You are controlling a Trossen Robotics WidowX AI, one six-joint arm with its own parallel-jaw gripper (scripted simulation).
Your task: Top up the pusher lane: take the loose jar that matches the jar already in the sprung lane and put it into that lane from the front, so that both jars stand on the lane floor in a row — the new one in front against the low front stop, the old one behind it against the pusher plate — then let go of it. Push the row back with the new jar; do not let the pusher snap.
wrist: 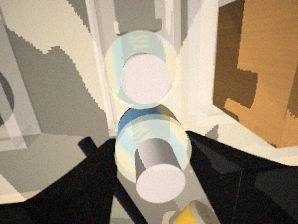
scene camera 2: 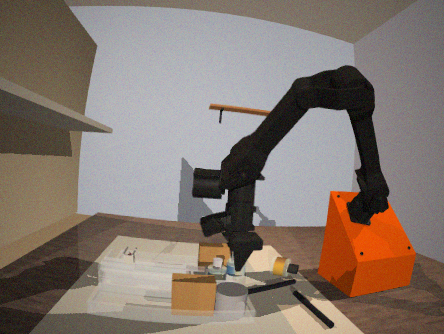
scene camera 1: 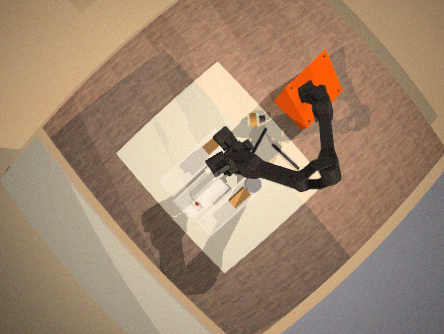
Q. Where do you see a white sprung lane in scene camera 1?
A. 216, 187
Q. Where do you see a white sprung lane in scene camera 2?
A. At 145, 274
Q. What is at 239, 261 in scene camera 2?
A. The gripper.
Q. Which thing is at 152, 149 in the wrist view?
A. A jar.
